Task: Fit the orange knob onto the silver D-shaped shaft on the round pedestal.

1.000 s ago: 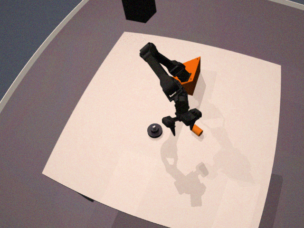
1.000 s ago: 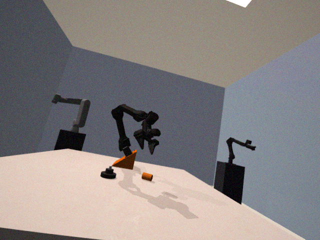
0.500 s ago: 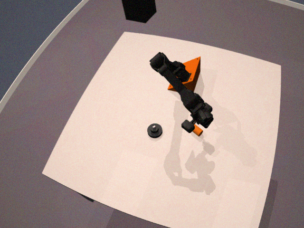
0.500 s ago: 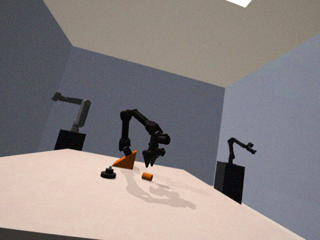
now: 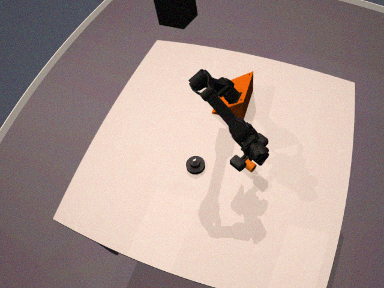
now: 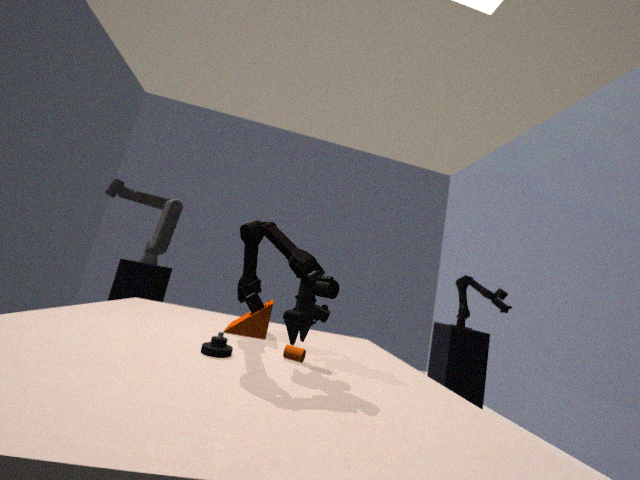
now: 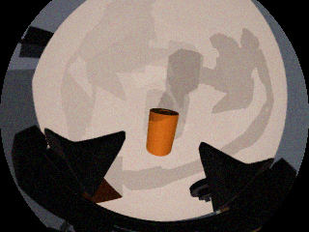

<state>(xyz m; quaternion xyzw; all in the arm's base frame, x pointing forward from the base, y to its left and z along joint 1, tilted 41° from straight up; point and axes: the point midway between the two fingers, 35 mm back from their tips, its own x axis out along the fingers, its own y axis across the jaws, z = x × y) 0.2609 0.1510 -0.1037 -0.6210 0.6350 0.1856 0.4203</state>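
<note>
Right now the orange knob is 10 mm behind my gripper tip, 20 mm to the right of it and 30 mm below it. From my gripper tip the other things lie so: black round pedestal: 90 mm ahead, 220 mm to the right, 20 mm below.
</note>
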